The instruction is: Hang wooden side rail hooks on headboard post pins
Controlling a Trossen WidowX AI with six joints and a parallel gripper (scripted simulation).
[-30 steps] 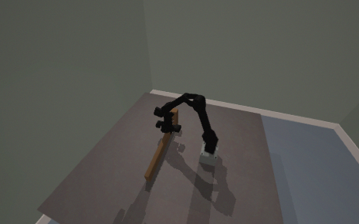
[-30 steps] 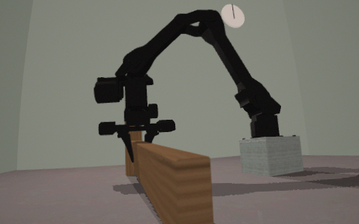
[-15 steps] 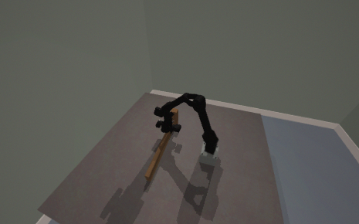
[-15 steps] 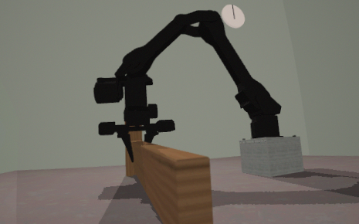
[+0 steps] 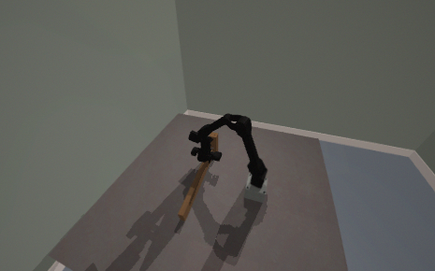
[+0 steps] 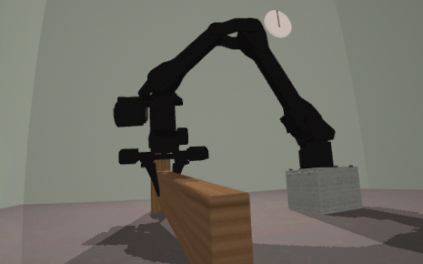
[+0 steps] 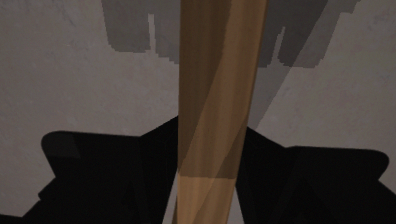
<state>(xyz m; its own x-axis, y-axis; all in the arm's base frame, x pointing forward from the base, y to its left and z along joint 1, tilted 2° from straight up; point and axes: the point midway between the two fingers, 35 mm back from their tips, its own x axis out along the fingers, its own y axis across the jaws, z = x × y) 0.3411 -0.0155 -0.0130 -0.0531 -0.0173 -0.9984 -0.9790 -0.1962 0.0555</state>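
Now: the headboard post 13 cm to the right of my gripper tip, 4 cm above it and 3 cm ahead of it.
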